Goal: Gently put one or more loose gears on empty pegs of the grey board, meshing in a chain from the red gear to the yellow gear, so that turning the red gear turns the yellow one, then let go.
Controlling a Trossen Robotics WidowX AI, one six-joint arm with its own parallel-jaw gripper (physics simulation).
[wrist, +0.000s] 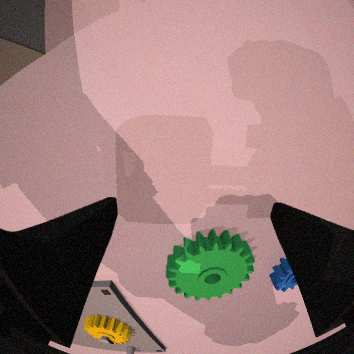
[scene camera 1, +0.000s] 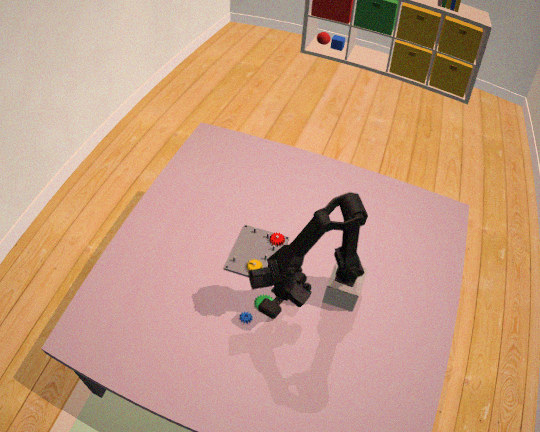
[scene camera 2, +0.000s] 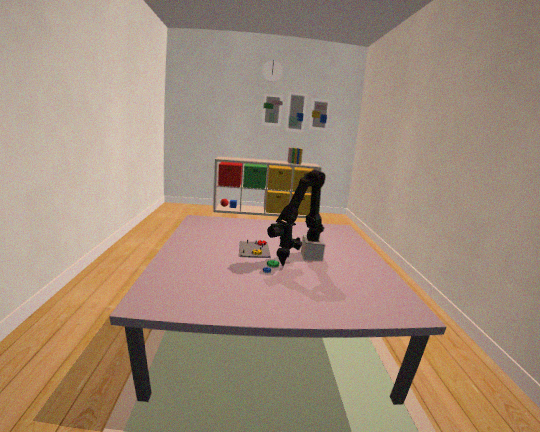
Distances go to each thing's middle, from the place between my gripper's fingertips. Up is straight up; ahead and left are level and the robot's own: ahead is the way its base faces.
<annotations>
I see my gripper 6 cm short of the green gear (wrist: 209, 266) and 1 cm above it. Round my hand: grey board (scene camera 1: 250, 245): 18 cm to the right, 16 cm ahead, 1 cm below; yellow gear (wrist: 96, 325): 15 cm ahead, 11 cm to the right.
</annotations>
